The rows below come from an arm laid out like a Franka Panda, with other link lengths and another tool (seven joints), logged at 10 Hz.
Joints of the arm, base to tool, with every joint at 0 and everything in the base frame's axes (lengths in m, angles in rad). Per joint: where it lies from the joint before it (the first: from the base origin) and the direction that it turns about. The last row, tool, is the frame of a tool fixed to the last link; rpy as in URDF.
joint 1: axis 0 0 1 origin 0 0 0.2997
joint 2: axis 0 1 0 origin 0 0 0
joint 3: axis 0 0 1 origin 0 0 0.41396
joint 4: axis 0 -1 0 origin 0.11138 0 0
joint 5: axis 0 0 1 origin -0.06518 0 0.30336
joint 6: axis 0 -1 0 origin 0 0 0
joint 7: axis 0 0 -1 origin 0.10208 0 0
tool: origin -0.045 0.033 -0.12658 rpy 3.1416 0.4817 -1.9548
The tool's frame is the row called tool.
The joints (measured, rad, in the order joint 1, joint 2, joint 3, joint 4, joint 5, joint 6, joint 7), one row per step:
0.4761 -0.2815 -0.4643 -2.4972 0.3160 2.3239 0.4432
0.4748 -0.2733 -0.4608 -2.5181 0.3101 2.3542 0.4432
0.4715 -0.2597 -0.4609 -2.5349 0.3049 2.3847 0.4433
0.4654 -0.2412 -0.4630 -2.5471 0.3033 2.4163 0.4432
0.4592 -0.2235 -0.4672 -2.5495 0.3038 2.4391 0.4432
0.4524 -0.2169 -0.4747 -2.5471 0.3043 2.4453 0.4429
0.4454 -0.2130 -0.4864 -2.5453 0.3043 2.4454 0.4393
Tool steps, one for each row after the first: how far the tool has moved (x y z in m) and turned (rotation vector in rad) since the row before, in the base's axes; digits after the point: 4 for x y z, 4 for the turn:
-0.0007 0.0008 -0.0085 -0.0149 -0.0009 -0.0023
0.0013 -0.0012 -0.0089 -0.0158 0.0001 -0.0085
0.0035 -0.0029 -0.0088 -0.0152 -0.0006 -0.0159
0.0050 -0.0039 -0.0056 -0.0113 -0.0025 -0.0175
0.0029 -0.0057 -0.0013 -0.0025 -0.0015 -0.0163
0.0016 -0.0074 -0.0012 0.0001 0.0017 -0.0152

